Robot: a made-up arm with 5 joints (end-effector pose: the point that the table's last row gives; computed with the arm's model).
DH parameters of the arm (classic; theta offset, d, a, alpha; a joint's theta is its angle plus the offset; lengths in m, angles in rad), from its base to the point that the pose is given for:
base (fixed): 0 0.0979 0 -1.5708
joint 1: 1.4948 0 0.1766 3.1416
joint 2: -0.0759 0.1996 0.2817 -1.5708
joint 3: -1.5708 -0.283 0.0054 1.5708
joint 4: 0 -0.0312 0.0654 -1.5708
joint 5: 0 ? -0.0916 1.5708
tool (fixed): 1.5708 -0.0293 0 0
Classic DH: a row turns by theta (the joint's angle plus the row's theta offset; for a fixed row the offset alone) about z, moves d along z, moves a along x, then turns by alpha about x.
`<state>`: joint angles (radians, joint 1 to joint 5).
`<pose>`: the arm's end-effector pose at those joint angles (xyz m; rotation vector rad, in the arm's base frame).
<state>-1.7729 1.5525 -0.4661 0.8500 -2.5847</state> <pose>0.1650 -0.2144 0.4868 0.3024 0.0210 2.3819</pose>
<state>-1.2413 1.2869 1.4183 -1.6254 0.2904</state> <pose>0.6450 -0.1925 0.2735 1.7885 -0.7556 0.7454</pose>
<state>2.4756 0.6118 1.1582 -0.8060 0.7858</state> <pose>-0.4333 -0.2546 0.4867 0.3912 1.2505 -2.2854</pose>
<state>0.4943 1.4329 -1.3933 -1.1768 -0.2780</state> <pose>-0.0731 -0.3090 -0.3199 -0.8675 -1.3228 -1.7981</pose>
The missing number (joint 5, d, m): 0.1611
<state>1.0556 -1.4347 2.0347 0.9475 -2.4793</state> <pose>-0.2314 -0.1574 0.2139 -0.7766 1.6364 0.2154</pose>
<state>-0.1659 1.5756 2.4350 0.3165 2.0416</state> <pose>0.4060 -0.2166 -0.1171 -0.9572 -1.1235 -1.7385</pose>
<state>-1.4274 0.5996 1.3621 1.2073 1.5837</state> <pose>0.3860 -0.2317 -0.0236 -0.1349 -0.1040 2.9447</pose>
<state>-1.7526 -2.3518 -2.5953 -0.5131 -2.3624</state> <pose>-0.0678 -0.0537 0.1780 1.4214 0.5597 0.1441</pose>
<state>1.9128 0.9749 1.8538 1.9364 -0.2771</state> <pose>-0.4799 -0.1576 0.3567 1.2086 -1.0374 0.3906</pose>
